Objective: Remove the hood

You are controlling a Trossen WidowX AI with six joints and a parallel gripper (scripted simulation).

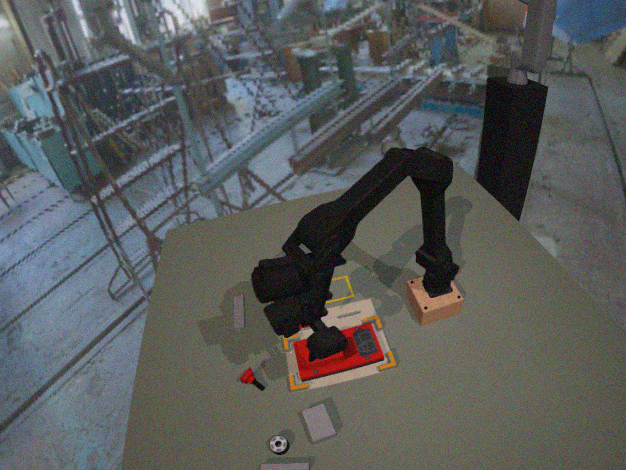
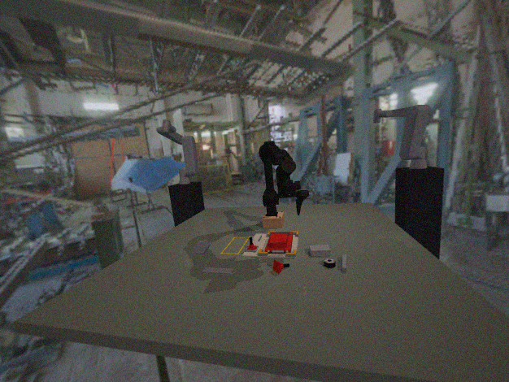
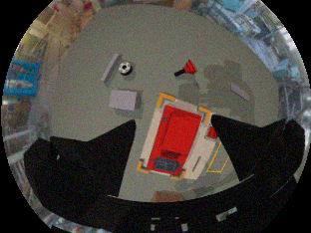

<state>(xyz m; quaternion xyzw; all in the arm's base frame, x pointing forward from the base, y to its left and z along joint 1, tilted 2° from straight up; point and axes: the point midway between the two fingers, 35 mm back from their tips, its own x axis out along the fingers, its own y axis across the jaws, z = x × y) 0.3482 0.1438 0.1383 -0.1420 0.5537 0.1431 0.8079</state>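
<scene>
The hood lies 12 cm below my gripper tip, 5 cm to the right of it and 3 cm behind it.
</scene>
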